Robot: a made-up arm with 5 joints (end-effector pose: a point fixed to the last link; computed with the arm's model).
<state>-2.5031 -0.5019 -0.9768 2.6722 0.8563</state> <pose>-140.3 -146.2 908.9 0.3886 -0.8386 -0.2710 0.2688</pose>
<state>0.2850 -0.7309 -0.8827 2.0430 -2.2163</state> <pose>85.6 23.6 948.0 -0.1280 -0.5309 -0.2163 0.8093</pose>
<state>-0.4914 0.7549 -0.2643 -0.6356 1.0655</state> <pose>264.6 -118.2 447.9 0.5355 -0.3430 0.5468 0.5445</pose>
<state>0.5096 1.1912 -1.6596 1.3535 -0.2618</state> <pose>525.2 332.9 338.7 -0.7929 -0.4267 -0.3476 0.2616</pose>
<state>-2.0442 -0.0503 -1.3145 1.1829 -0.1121</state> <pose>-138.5 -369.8 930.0 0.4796 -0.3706 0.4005 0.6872</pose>
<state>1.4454 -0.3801 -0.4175 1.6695 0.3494</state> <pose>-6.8 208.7 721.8 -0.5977 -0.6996 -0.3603 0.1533</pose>
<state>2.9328 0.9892 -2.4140 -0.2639 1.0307</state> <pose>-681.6 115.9 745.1 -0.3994 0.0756 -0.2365 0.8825</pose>
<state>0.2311 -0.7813 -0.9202 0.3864 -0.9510</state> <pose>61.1 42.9 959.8 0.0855 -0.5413 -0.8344 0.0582</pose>
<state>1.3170 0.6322 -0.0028 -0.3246 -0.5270</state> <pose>10.0 175.1 492.3 -0.3458 -0.6662 -0.3707 0.5469</pose>
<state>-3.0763 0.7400 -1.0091 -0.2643 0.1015</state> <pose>-493.5 -76.5 489.5 0.1364 -0.4341 -0.0833 0.8866</pose>
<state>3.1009 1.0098 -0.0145 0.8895 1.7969</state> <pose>-138.5 -4.2 394.7 -0.2422 0.6733 0.6690 0.2010</pose>
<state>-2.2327 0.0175 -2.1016 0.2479 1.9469</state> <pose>-181.3 -245.0 1171.2 -0.6857 -0.3424 0.2455 0.5936</pose>
